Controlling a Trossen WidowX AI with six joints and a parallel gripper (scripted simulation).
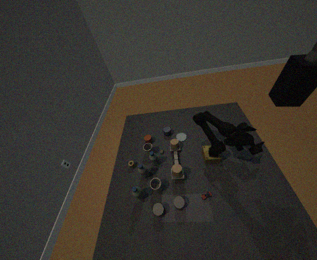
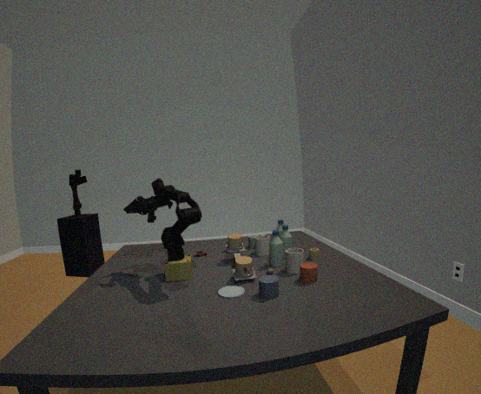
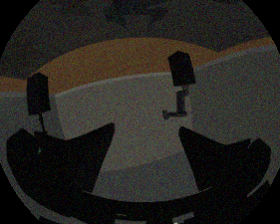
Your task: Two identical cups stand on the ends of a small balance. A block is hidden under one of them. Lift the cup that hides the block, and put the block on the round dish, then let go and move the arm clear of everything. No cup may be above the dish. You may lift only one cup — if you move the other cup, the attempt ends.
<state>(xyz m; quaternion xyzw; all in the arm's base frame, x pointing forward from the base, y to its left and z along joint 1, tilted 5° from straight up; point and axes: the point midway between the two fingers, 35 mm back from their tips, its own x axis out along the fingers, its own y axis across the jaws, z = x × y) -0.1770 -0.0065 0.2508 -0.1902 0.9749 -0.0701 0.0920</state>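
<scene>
The tan cup is 540 mm ahead of my gripper tip, 80 mm to the right of it and 250 mm below it. Round my gripper tip: blue-grey cylinder: 640 mm ahead, 220 mm to the right, 270 mm below; round dish: 480 mm ahead, 190 mm to the right, 310 mm below; red toy car: 280 mm ahead, 300 mm to the left, 300 mm below.
</scene>
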